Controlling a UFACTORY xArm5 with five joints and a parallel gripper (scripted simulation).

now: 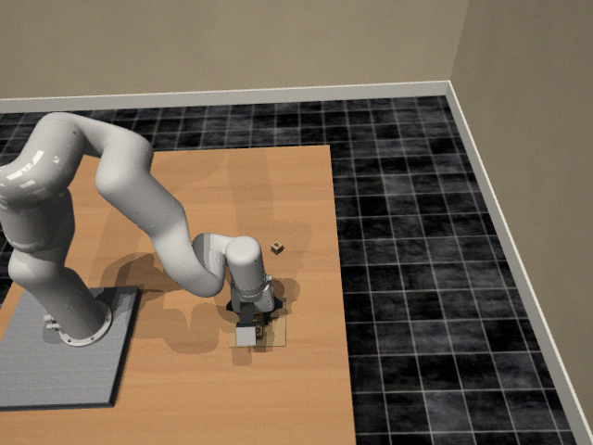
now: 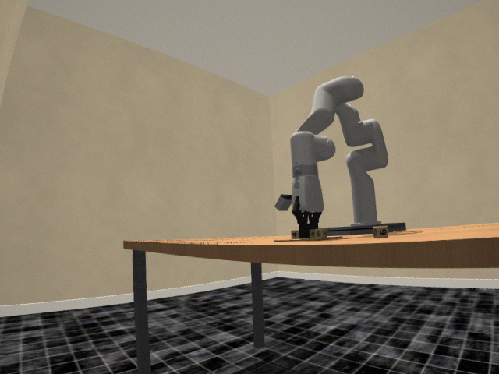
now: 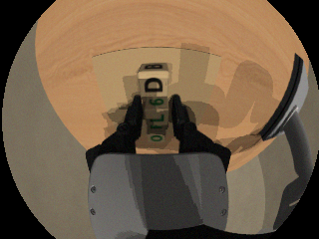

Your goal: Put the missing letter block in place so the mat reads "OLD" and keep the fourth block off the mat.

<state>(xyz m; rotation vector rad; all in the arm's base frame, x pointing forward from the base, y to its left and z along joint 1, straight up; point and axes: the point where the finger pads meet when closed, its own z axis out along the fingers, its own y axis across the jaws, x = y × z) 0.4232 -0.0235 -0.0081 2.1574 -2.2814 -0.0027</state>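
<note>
My hand is 2 cm above the tan mat.
</note>
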